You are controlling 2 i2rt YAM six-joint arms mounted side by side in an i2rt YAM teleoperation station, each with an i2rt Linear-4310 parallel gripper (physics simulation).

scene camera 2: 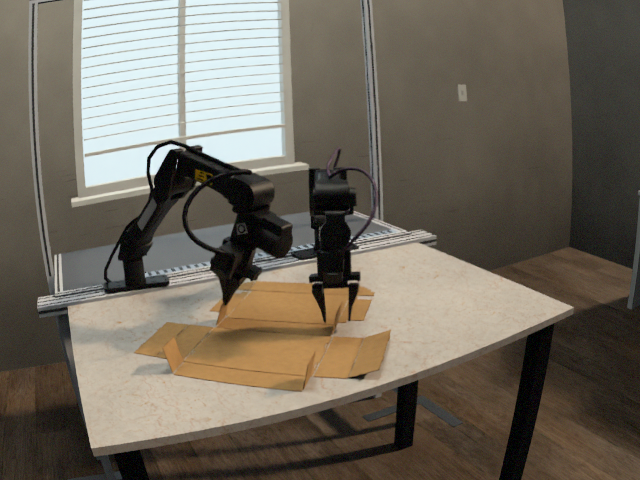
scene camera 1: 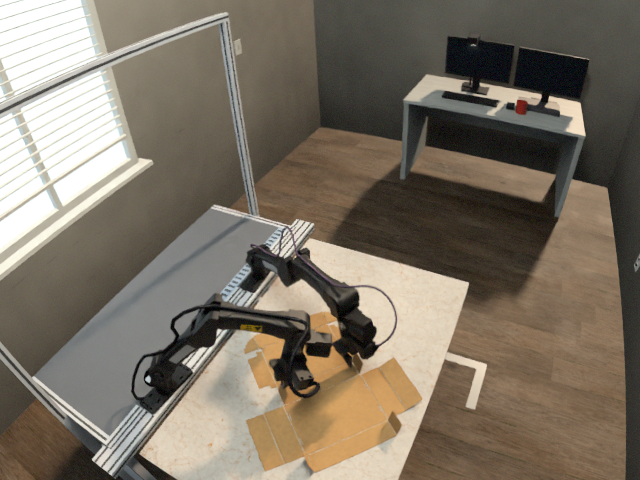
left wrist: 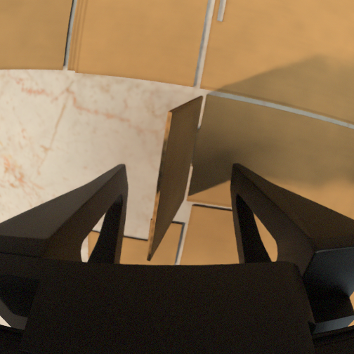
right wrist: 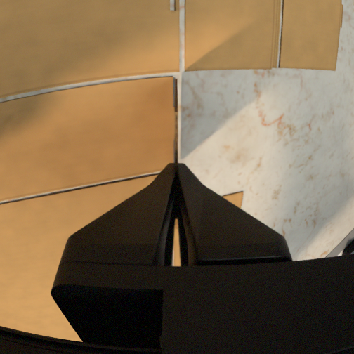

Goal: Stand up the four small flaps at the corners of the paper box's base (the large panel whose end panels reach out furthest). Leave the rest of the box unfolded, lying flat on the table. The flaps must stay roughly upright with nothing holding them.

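Places are measured from the left arm's base along level axes (x ahead, y left, z up), in centimetres.
Pixels of known places: left gripper, fingertip midpoint: (scene camera 2: 337, 321) (scene camera 1: 355, 362); right gripper, fingertip midpoint: (scene camera 2: 225, 304) (scene camera 1: 282, 387); left arm's base, origin of the base link: (scene camera 1: 259, 275); right arm's base, origin of the base link: (scene camera 2: 136, 285) (scene camera 1: 167, 388).
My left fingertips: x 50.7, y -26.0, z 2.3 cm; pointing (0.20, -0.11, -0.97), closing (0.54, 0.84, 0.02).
For each thing: its middle in the pictures, then the offset to it from my left fingertips. "*": a spot on its surface instead. Level surfaces: height alone.
- upright back right flap, surface spot: (scene camera 2: 339, 313) (scene camera 1: 356, 358) * dx +0.0, dy +0.6, dz +1.7 cm
- back left flap, surface spot: (scene camera 2: 222, 313) * dx -16.2, dy -19.5, dz +0.5 cm
- front right flap, surface spot: (scene camera 2: 309, 367) * dx +19.2, dy -16.7, dz +2.2 cm
- front left flap, surface spot: (scene camera 2: 174, 354) * dx +0.2, dy -36.1, dz +1.0 cm
- large panel, surface spot: (scene camera 2: 289, 307) * dx -16.8, dy -2.7, dz -1.8 cm
- rail, surface spot: (scene camera 2: 191, 276) * dx -52.1, dy -15.9, dz -1.9 cm
- marble table, its level: dz -1.9 cm
The box lies unfolded, its base panel (scene camera 1: 336, 408) (scene camera 2: 253, 352) nearest the table's front. My left gripper (scene camera 2: 337, 320) (left wrist: 178, 175) is open, its fingers on either side of the upright back right flap (scene camera 1: 356, 363) (scene camera 2: 339, 313) (left wrist: 172, 192), not closed on it. My right gripper (scene camera 2: 225, 303) (right wrist: 176, 174) is shut at the edge of the back left flap (scene camera 2: 222, 313) (right wrist: 176, 120), which is upright and seen edge-on in the right wrist view. In scene camera 2, the front right flap (scene camera 2: 309, 367) stands steeply and the front left flap (scene camera 2: 174, 354) leans outward.
The box's other large panel (scene camera 2: 289, 307) lies flat toward the rail (scene camera 2: 191, 276), partly under both arms. The base's end panels (scene camera 2: 155, 341) (scene camera 2: 373, 352) reach out to both sides; the right one's outer part tilts up. The marble table (scene camera 2: 454, 310) extends around the box.
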